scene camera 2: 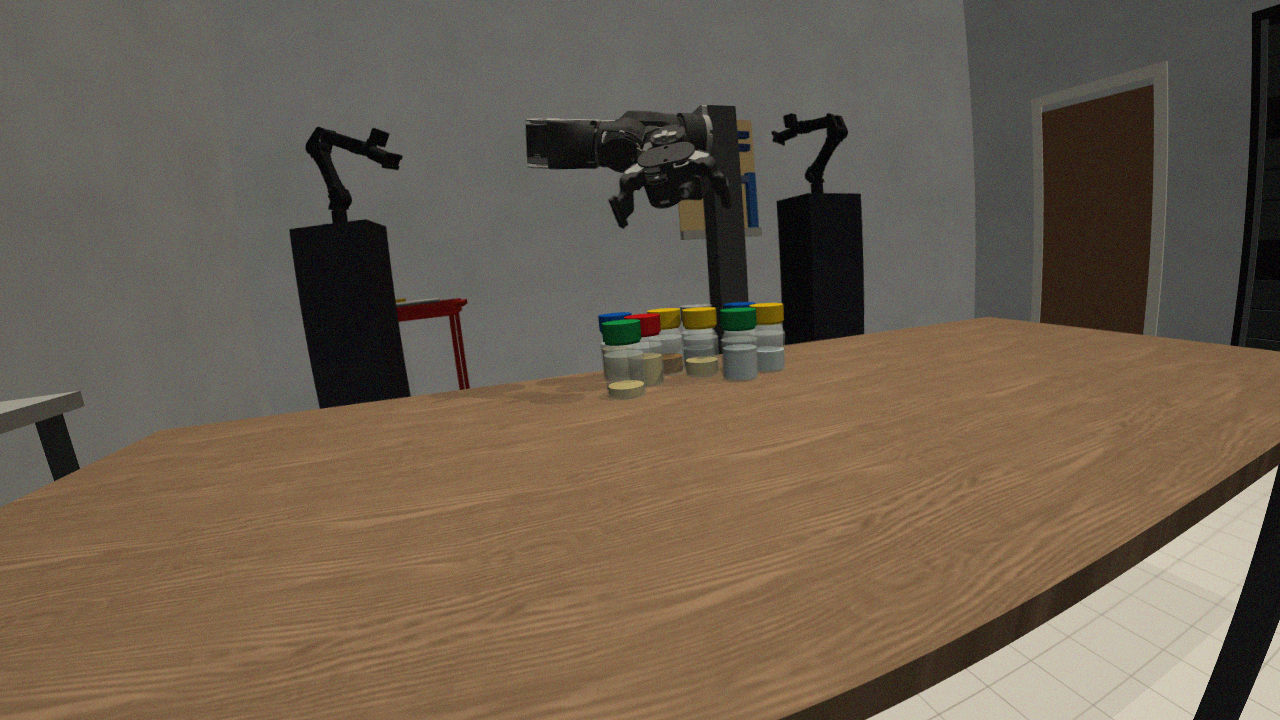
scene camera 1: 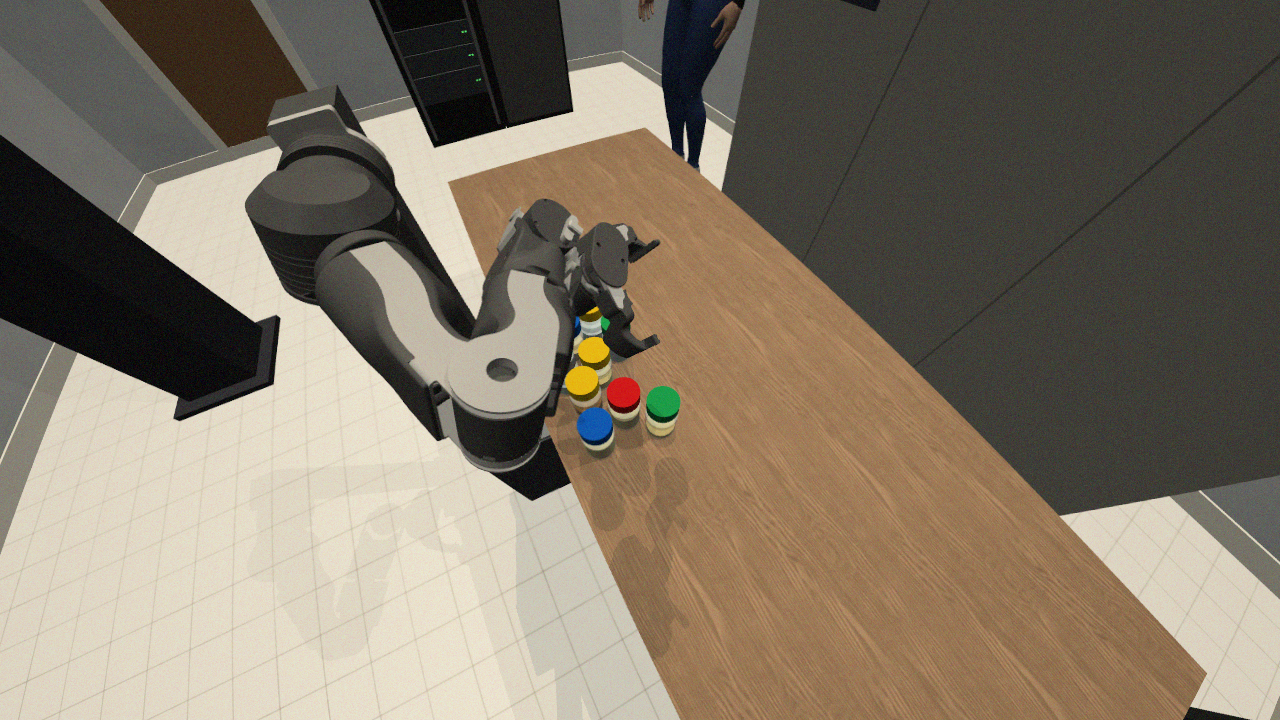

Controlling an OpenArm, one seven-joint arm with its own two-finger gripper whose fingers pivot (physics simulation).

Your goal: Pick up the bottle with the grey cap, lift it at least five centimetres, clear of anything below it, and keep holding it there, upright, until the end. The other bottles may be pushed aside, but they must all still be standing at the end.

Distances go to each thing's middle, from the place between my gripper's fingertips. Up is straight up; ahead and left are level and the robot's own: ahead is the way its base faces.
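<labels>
Counted from my hand: green-capped bottle [scene camera 2: 624,360], 80 mm to the right of it, 10 mm behind it and 210 mm below it; dark box [scene camera 1: 544,473], a good way to the left of it, far behind it and far below it.
</labels>
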